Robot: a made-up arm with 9 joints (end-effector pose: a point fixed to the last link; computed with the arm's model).
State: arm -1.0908 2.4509 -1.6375 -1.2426 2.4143 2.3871 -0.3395 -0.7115 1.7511
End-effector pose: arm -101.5 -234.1 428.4 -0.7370 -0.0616 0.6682 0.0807
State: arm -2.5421 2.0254 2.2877 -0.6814 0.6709 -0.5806 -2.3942 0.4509 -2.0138
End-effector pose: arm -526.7 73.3 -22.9 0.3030 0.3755 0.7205 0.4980
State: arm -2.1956 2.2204 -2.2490 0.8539 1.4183 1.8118 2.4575 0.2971 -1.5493
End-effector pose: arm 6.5 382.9 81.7 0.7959 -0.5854 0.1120 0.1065
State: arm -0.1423 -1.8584 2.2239 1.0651 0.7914 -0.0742 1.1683 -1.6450 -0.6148
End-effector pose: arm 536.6 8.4 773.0 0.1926 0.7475 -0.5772 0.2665
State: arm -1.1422 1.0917 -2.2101 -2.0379 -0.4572 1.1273 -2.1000 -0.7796 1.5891
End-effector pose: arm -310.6 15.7 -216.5 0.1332 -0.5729 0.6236 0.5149
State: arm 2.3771 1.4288 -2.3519 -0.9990 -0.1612 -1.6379 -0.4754 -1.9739 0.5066
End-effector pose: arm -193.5 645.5 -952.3 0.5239 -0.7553 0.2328 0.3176
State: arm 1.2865 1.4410 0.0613 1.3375 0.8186 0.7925 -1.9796 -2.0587 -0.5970
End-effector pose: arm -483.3 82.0 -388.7 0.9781 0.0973 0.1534 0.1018
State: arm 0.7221 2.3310 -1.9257 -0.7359 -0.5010 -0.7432 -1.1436 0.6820 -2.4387
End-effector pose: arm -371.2 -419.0 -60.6 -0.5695 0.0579 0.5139 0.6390
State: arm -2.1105 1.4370 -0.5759 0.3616 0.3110 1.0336 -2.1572 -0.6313 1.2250
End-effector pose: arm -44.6 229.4 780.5 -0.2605 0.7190 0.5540 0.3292
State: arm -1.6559 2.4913 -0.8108 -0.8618 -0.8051 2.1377 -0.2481 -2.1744 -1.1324
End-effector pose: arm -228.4 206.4 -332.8 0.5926 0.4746 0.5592 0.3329
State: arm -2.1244 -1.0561 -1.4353 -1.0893 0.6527 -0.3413 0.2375 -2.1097 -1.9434
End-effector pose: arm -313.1 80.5 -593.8 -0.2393 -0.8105 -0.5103 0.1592
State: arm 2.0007 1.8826 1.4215 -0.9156 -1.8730 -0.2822 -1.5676 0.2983 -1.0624
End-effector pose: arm 86.2 -110.2 -361.1 -0.2341 0.0826 0.3148 0.9161
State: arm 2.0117 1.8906 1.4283 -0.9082 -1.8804 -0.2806 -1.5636 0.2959 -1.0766
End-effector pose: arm 86.3 -99.4 -364.1 -0.2252 0.0756 0.3117 0.9200
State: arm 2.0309 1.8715 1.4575 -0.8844 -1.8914 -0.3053 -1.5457 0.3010 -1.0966
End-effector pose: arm 96.3 -69.2 -371.4 -0.1985 0.0454 0.2981 0.9325
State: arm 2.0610 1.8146 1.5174 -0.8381 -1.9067 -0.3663 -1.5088 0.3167 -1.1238
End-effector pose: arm 121.2 -11.0 -377.8 -0.1449 -0.0135 0.2711 0.9515
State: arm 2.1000 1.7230 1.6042 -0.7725 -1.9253 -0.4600 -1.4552 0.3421 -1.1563
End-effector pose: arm 159.8 72.3 -369.1 -0.0647 -0.0920 0.2355 0.9653
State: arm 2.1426 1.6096 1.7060 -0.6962 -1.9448 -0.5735 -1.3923 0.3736 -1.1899
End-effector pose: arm 202.1 165.5 -333.6 0.0311 -0.1729 0.2030 0.9633
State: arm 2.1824 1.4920 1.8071 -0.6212 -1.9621 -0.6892 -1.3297 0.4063 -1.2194
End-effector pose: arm 234.6 247.8 -276.3 0.1235 -0.2407 0.1838 0.9450
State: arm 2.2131 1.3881 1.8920 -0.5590 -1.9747 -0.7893 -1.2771 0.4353 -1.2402
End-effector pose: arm 251.3 305.6 -216.9 0.1947 -0.2886 0.1800 0.9200
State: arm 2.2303 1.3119 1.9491 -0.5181 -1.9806 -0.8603 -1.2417 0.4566 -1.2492
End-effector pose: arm 257.1 336.9 -174.9 0.2359 -0.3173 0.1855 0.8996
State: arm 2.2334 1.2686 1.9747 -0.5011 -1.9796 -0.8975 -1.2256 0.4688 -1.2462
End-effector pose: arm 260.2 346.7 -157.1 0.2488 -0.3310 0.1925 0.8897
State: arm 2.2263 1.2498 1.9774 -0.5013 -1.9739 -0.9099 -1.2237 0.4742 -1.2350
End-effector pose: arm 264.0 343.4 -157.1 0.2433 -0.3357 0.1978 0.8882
